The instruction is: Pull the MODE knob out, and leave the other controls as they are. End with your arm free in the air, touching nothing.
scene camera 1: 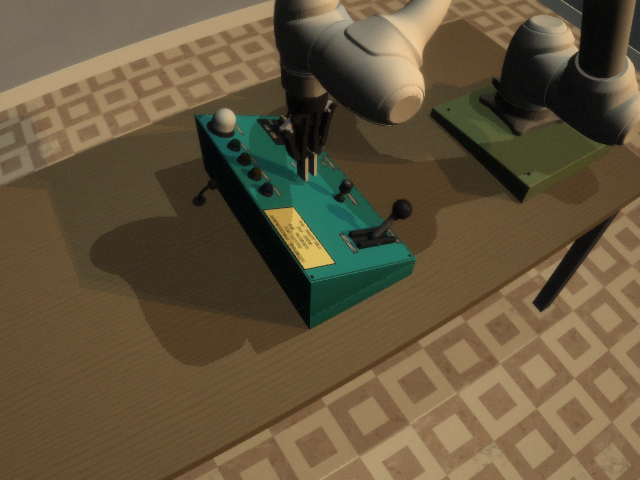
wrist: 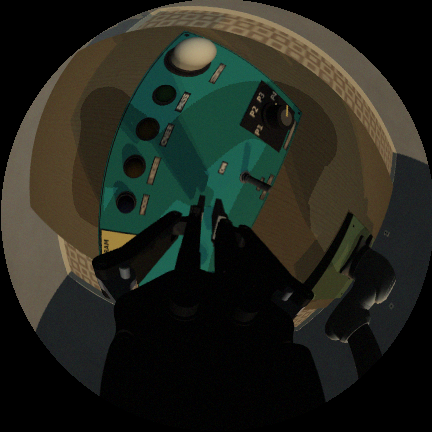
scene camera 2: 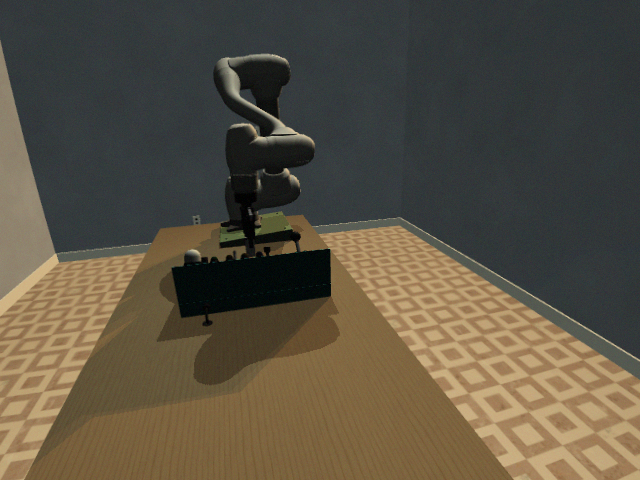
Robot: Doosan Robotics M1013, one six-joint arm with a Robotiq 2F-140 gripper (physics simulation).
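Seen in the pictures: gripper, fingertip midpoint: (scene camera 1: 306, 174) (wrist: 208, 205) (scene camera 2: 251, 255); arm's base, link origin: (scene camera 1: 521, 110) (wrist: 355, 258).
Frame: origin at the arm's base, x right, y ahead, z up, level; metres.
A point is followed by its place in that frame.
Observation:
The teal control panel (scene camera 1: 338, 219) @[x -0.204, y 0.660, z 0.070 m] (scene camera 2: 258, 281) @[x -0.115, y 0.819, z 0.054 m] (wrist: 155, 200) @[x -0.110, y 0.746, z 0.105 m] stands on the table. A black knob (scene camera 1: 345, 189) @[x -0.150, y 0.620, z 0.087 m] (scene camera 2: 267, 251) @[x -0.142, y 0.628, z 0.081 m] on a short stem stands between my gripper and the ball-topped lever. Its label is too small to read, so I cannot confirm that it is the MODE knob. It is hidden behind my gripper in the wrist view. My gripper (scene camera 1: 310, 175) @[x -0.085, y 0.678, z 0.091 m] (scene camera 2: 250, 253) @[x -0.085, y 0.678, z 0.091 m] (wrist: 208, 205) @[x -0.085, y 0.678, z 0.091 m] is shut and empty, fingertips down, low over the middle of the panel and apart from that knob. I cannot tell whether the tips touch the panel face.
Also on the panel are a ball-topped lever (scene camera 1: 401, 209) @[x -0.262, y 0.556, z 0.120 m], a toggle switch (wrist: 256, 181) @[x -0.021, y 0.632, z 0.075 m], a rotary knob (wrist: 286, 118) @[x 0.095, y 0.646, z 0.081 m], a white dome (scene camera 1: 224, 120) @[x 0.066, y 0.804, z 0.161 m] (wrist: 195, 54) @[x 0.071, y 0.787, z 0.161 m] and several dark round caps. A small black crank (scene camera 1: 199, 199) @[x 0.045, y 0.894, z -0.033 m] (scene camera 2: 207, 321) @[x 0.046, y 0.896, z -0.033 m] sticks out from its side. The arm's green base (scene camera 1: 516, 149) @[x -0.129, y 0.124, z 0.010 m] stands behind.

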